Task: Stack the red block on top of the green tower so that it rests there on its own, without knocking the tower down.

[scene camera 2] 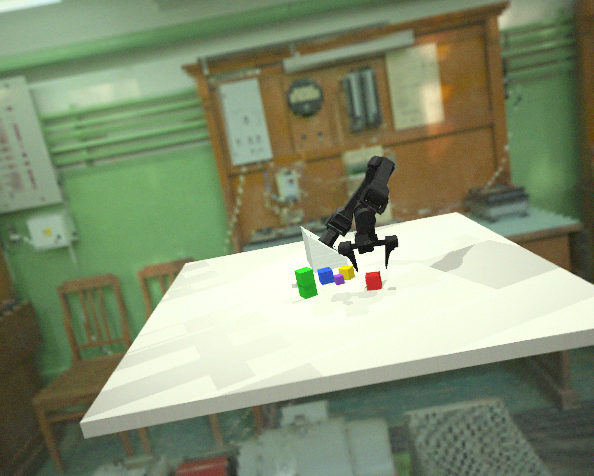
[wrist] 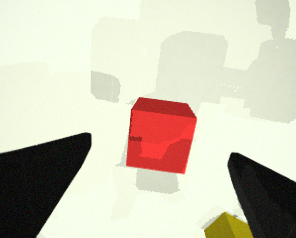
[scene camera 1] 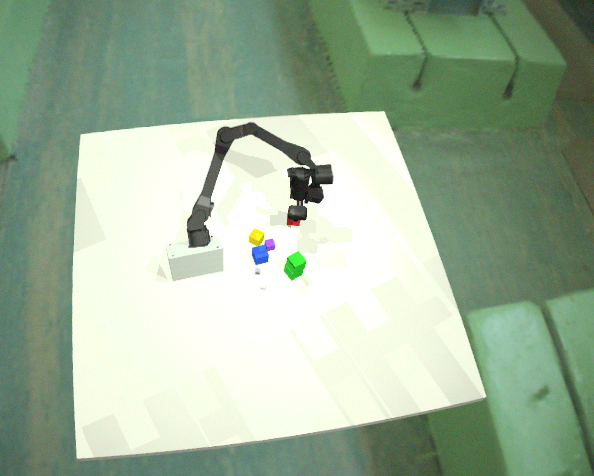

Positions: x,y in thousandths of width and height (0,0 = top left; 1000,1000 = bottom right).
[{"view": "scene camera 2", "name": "my gripper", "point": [625,568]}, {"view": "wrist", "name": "my gripper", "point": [539,628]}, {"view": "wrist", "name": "red block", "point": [546,557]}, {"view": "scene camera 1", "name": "my gripper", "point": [497,442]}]
